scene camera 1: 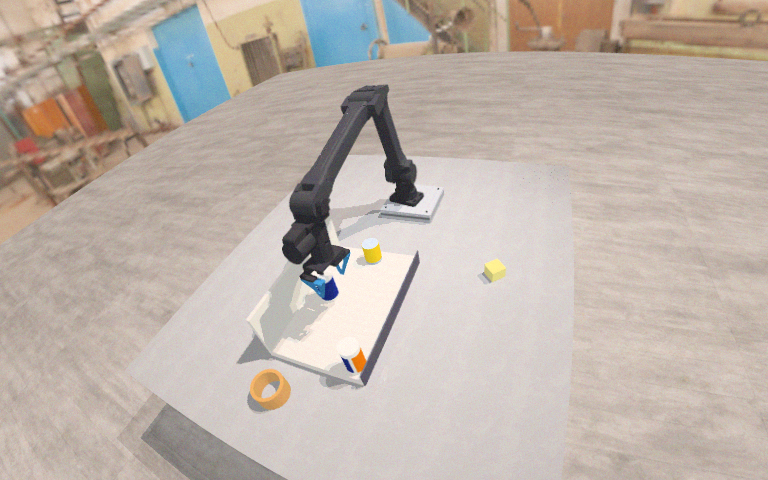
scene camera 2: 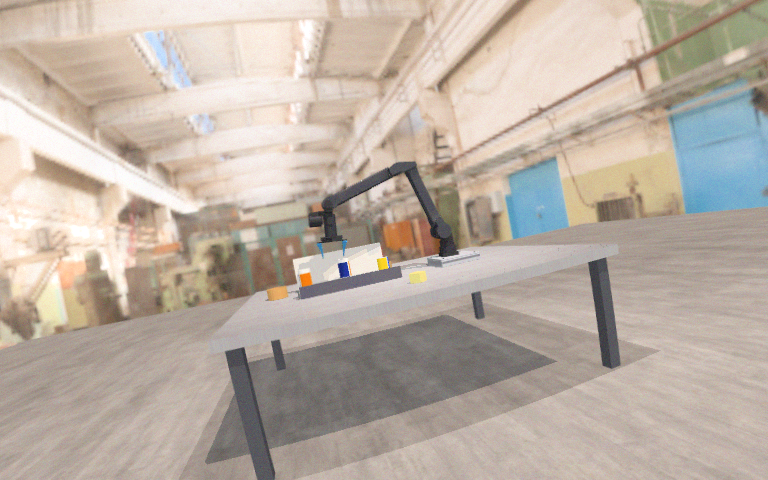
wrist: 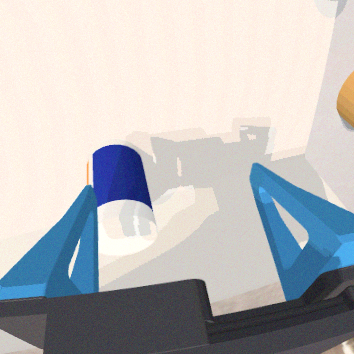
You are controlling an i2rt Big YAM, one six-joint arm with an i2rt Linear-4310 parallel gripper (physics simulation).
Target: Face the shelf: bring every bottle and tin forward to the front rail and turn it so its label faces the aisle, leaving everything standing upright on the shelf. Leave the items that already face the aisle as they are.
Scene:
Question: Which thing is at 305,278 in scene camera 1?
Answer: My gripper.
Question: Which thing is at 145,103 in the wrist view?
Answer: A cream shelf tray.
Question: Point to a cream shelf tray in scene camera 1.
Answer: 367,292

